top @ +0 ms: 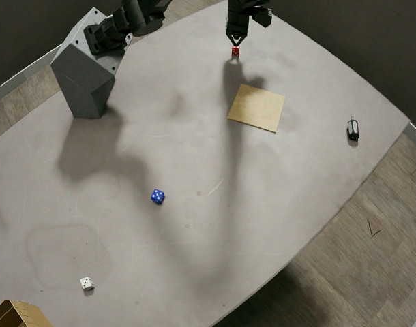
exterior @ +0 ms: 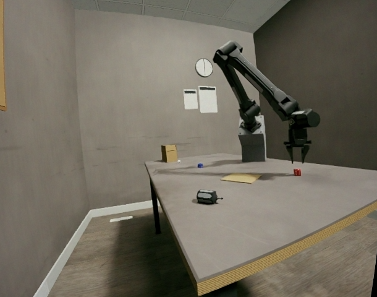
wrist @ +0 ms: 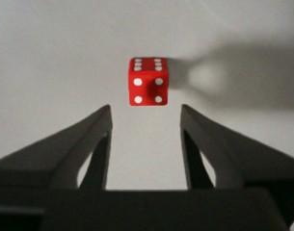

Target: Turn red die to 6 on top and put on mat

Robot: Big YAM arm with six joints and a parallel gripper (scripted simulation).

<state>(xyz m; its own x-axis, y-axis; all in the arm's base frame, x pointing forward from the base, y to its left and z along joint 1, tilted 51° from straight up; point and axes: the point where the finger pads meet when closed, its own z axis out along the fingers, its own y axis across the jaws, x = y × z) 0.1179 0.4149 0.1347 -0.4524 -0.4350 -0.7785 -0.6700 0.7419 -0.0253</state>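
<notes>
The red die is 5 cm below my hand. Round my hand: blue die (36 cm ahead, 43 cm to the right, 5 cm below); small black device (44 cm ahead, 15 cm to the left, 4 cm below); tan mat (23 cm ahead, 7 cm to the right, 6 cm below).
</notes>
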